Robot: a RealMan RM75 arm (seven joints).
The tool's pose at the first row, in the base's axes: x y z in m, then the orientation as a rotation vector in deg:
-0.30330, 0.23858, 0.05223, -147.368, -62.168, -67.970
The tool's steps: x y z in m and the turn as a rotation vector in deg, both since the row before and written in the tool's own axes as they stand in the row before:
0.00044, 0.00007, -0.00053, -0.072, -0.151, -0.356
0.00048, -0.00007, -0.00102, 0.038, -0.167, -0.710
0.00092, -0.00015, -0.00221, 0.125, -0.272, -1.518
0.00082, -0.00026, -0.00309, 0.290, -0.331, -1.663
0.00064, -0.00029, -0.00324, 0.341, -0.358, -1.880
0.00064, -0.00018, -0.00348, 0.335, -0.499, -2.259
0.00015, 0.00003, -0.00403, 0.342, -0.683, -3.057
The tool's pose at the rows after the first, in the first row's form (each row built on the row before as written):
-0.30339, 0.23858, 0.05292, -147.468, -62.679, -67.935
-0.30386, 0.23853, 0.05395, -147.411, -63.730, -67.864
-0.30493, 0.23836, 0.05609, -147.162, -65.976, -67.763
-0.30667, 0.23791, 0.05875, -146.776, -68.490, -67.465
-0.30859, 0.23732, 0.06139, -146.274, -71.331, -67.115
-0.31058, 0.23658, 0.06423, -145.728, -74.738, -66.658
-0.31291, 0.23519, 0.06721, -144.974, -79.324, -66.088

